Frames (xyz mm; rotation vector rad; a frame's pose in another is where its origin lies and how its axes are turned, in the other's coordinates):
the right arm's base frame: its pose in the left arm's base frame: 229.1 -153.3 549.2 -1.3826 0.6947 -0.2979
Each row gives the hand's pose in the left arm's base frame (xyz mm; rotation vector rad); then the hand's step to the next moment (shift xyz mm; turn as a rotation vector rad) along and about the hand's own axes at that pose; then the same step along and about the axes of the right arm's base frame.
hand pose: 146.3 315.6 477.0 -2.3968 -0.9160 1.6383
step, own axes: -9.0 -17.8 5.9 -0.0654 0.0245 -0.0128
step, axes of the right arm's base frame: -19.5 -7.0 -2.0 0.0205 -0.0579 -0.0356
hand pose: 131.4 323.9 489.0 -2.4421 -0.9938 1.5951
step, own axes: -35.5 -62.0 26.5 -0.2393 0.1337 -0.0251
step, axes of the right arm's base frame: -70.7 -21.8 -18.3 0.1083 -0.1944 -0.1619
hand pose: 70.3 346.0 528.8 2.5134 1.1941 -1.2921
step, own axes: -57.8 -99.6 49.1 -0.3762 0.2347 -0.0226
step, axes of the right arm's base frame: -110.1 -8.5 -59.0 0.1927 -0.2945 -0.2706
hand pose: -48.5 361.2 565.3 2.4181 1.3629 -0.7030
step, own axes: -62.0 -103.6 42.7 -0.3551 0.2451 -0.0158
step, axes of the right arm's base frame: -91.0 26.3 -86.2 0.2060 -0.2801 -0.2559
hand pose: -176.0 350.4 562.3 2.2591 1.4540 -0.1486
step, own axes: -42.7 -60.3 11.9 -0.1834 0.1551 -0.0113
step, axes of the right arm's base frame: -38.4 25.1 -59.1 0.1272 -0.1624 -0.1235
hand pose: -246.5 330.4 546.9 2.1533 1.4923 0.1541
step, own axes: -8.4 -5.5 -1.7 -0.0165 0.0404 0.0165
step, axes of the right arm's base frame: -3.5 0.2 -9.6 0.0419 -0.0202 -0.0040
